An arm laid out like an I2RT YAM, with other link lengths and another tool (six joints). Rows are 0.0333 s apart.
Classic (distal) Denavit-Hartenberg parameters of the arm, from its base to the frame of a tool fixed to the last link. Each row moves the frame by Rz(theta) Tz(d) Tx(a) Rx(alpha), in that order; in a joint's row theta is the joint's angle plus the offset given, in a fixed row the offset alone. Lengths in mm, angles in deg.
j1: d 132.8  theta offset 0  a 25.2  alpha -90
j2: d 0  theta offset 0  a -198  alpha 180
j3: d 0  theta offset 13.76  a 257.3  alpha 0
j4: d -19.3  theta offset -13.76  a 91.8  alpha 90
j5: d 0.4  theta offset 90  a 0  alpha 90
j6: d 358.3  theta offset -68.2  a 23  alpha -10.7
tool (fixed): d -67  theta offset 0  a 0  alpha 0
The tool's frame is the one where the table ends.
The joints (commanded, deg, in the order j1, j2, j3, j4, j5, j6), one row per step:
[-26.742, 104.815, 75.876, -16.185, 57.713, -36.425]
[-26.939, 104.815, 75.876, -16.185, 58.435, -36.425]
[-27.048, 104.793, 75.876, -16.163, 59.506, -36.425]
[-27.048, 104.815, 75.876, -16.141, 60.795, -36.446]
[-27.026, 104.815, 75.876, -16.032, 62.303, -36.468]
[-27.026, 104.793, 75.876, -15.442, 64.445, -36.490]
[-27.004, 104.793, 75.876, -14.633, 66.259, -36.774]
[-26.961, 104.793, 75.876, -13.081, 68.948, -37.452]
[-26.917, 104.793, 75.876, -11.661, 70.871, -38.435]
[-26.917, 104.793, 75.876, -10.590, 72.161, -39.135]
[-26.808, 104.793, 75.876, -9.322, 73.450, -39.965]
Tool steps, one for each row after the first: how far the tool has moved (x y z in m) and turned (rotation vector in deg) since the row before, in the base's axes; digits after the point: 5 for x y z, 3 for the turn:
[-0.00434, -0.00221, 0.00213, -0.457, 0.231, -0.706]
[-0.00500, -0.00205, 0.00346, -0.696, 0.305, -0.865]
[-0.00507, -0.00148, 0.00378, -0.811, 0.435, -0.903]
[-0.00553, -0.00153, 0.00498, -0.998, 0.408, -1.036]
[-0.00707, -0.00256, 0.00872, -1.617, 0.160, -1.517]
[-0.00521, -0.00200, 0.00807, -1.448, 0.120, -1.202]
[-0.00716, -0.00259, 0.01281, -2.216, 0.090, -1.755]
[-0.00466, -0.00151, 0.00971, -1.582, 0.247, -1.178]
[-0.00331, -0.00103, 0.00673, -1.076, 0.090, -0.845]
[-0.00227, -0.00036, 0.00712, -1.107, 0.028, -0.741]

